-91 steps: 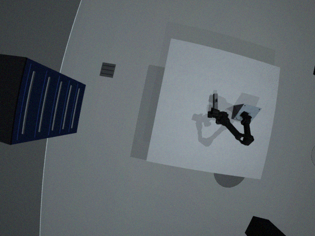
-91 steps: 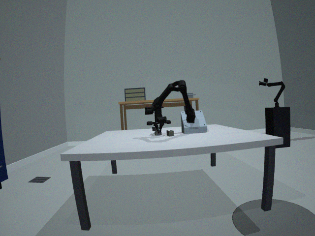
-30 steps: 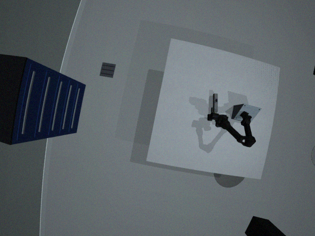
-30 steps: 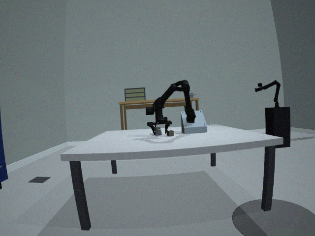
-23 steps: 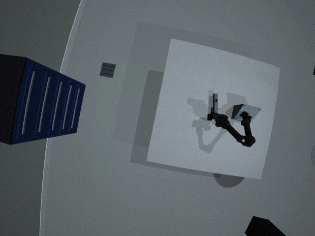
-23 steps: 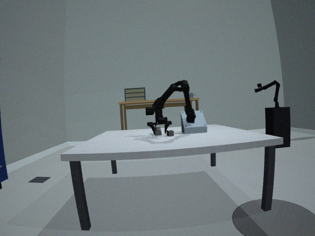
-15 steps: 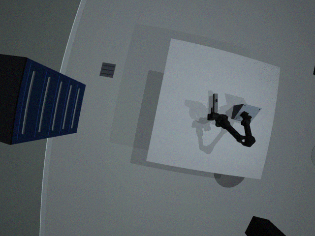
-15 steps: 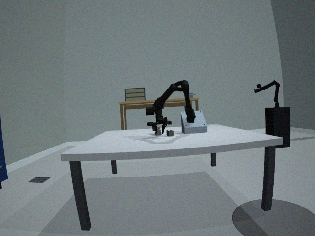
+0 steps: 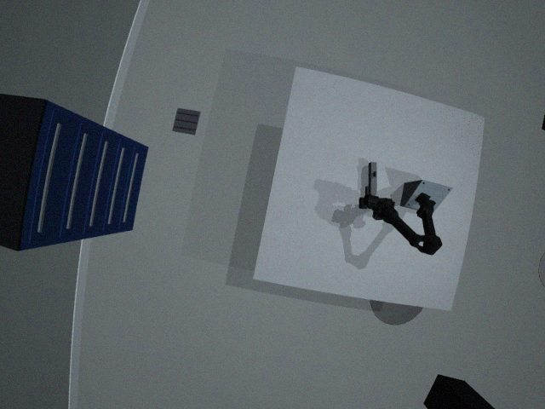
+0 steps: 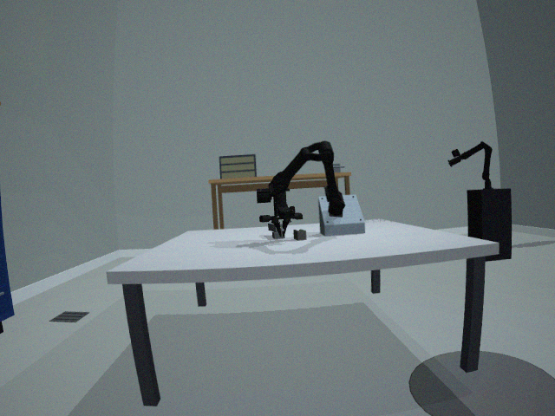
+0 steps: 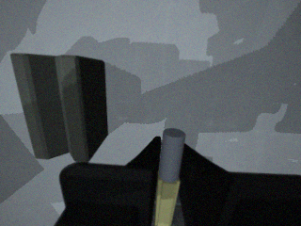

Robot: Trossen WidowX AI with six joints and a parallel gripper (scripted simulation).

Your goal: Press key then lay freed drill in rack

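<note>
My gripper tip is now 4 cm to the left of the drill, 3 cm below it and 1 cm short of it. The rest, counted from my gripper tip: rack: 8 cm behind.
</note>
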